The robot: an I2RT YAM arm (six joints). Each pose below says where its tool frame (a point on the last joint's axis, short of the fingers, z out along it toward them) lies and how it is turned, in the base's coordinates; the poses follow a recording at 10 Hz.
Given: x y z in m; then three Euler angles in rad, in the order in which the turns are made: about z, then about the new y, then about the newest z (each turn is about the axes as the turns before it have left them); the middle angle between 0 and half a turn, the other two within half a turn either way.
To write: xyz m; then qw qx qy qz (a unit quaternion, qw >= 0). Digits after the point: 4 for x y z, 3 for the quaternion.
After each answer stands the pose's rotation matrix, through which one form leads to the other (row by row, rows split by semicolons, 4 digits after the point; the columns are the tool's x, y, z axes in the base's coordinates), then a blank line. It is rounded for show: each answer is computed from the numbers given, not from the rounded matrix.
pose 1, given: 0.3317 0.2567 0.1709 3.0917 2.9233 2.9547
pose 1, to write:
0.3317 0.2567 0.1709 0.108 0.068 -0.992 -0.013
-0.9673 -0.1322 -0.2163; -0.1377 0.9904 0.0108; 0.2128 0.0402 -0.9763

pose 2, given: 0.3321 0.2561 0.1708 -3.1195 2.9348 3.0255
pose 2, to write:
0.3321 0.2561 0.1708 0.103 0.069 -0.992 -0.005
-0.9693 -0.1353 -0.2053; -0.1373 0.9905 -0.0045; 0.2039 0.0238 -0.9787

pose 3, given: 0.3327 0.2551 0.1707 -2.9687 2.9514 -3.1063
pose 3, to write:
0.3327 0.2551 0.1707 0.094 0.068 -0.993 0.010
-0.9728 -0.1378 -0.1862; -0.1341 0.9904 -0.0325; 0.1889 -0.0067 -0.9820

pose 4, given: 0.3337 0.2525 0.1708 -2.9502 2.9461 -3.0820
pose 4, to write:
0.3337 0.2525 0.1708 0.097 0.066 -0.993 0.012
-0.9727 -0.1325 -0.1907; -0.1278 0.9911 -0.0370; 0.1939 -0.0116 -0.9810

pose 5, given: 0.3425 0.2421 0.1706 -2.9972 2.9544 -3.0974
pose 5, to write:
0.3425 0.2421 0.1706 0.093 0.050 -0.994 0.009
-0.9777 -0.1008 -0.1842; -0.0975 0.9949 -0.0268; 0.1859 -0.0082 -0.9825

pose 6, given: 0.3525 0.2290 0.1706 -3.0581 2.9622 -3.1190
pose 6, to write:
0.3525 0.2290 0.1706 0.089 0.030 -0.996 0.005
-0.9822 -0.0612 -0.1778; -0.0595 0.9981 -0.0149; 0.1784 -0.0040 -0.9840

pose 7, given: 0.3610 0.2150 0.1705 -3.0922 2.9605 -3.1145
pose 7, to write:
0.3610 0.2150 0.1705 0.090 0.011 -0.996 0.003
-0.9834 -0.0227 -0.1799; -0.0215 0.9997 -0.0089; 0.1800 -0.0049 -0.9836

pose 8, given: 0.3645 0.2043 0.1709 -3.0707 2.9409 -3.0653
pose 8, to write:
0.3645 0.2043 0.1709 0.100 -0.003 -0.995 0.007
-0.9800 0.0039 -0.1988; 0.0068 0.9999 -0.0141; 0.1988 -0.0152 -0.9799

